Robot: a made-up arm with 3 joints.
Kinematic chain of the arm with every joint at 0, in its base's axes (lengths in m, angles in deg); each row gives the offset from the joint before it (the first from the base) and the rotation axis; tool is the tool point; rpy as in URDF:
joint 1: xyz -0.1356 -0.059 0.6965 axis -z
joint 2: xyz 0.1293 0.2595 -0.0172 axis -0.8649 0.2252 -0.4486
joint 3: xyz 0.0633 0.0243 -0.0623 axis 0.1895 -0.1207 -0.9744
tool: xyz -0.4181 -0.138 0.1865 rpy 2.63 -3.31 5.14
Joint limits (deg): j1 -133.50..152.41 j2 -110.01..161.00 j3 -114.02..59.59
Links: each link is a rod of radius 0.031 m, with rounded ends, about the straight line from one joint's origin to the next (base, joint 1, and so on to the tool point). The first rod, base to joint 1, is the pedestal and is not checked.
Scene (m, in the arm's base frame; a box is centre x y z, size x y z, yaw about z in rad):
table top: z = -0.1
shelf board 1: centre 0.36 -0.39 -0 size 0.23 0.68 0.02 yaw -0.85
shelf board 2: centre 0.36 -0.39 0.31 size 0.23 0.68 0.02 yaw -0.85
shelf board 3: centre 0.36 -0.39 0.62 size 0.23 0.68 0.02 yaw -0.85
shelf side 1: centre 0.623 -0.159 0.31 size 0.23 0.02 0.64 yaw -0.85
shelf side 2: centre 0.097 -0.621 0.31 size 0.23 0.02 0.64 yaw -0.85
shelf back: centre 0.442 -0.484 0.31 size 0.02 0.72 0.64 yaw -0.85
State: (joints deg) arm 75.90 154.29 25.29
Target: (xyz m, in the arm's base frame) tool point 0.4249 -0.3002 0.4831
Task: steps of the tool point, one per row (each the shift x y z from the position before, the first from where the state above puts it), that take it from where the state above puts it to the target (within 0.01 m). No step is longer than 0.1 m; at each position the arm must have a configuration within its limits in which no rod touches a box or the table.
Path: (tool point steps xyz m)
1: 0.0289 -0.0308 0.0132
2: 0.0259 -0.0383 0.0130
3: 0.0231 -0.0455 0.0139
4: 0.0200 -0.0521 0.0161
5: 0.0159 -0.0580 0.0202
6: 0.0107 -0.0625 0.0260
7: 0.0040 -0.0648 0.0333

